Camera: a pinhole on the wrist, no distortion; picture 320 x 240 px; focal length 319.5 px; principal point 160.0 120.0 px. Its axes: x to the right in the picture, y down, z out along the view. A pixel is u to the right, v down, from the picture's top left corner.
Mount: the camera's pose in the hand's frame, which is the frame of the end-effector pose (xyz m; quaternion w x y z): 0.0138 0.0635 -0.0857 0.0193 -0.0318 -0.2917 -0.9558
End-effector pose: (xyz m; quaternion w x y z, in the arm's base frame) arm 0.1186 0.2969 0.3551 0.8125 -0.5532 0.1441 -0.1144
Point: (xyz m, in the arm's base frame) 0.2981 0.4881 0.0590
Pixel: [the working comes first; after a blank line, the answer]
In the camera's frame: -0.1089 -0.1120 0.3426

58 16
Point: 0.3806 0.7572 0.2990
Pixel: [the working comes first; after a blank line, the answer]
In the camera's frame: -0.0400 0.1810 0.5576

137 224
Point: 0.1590 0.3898 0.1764
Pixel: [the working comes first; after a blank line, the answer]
In the camera's frame: -0.0049 -0.0475 0.1759

151 34
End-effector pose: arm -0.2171 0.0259 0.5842 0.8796 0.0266 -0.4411 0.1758
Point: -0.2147 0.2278 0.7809
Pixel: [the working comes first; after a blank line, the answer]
In the camera's frame: -0.1893 0.0159 0.2026

outside the picture
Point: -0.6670 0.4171 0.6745
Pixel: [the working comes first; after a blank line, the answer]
In the camera's frame: 0.0990 -0.1453 0.5803

215 40
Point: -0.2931 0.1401 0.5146
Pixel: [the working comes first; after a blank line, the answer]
In the camera's frame: 0.0816 -0.0239 0.1038

outside the picture
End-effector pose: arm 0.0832 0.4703 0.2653 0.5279 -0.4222 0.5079 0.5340
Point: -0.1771 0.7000 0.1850
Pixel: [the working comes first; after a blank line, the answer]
In the camera's frame: -0.1021 -0.0066 0.3518

67 114
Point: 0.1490 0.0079 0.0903
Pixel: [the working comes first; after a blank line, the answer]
In the camera's frame: -0.1153 -0.0619 -0.4170

behind the camera
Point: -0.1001 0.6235 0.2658
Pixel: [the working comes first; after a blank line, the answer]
In the camera's frame: -0.0085 0.0169 0.2570

149 141
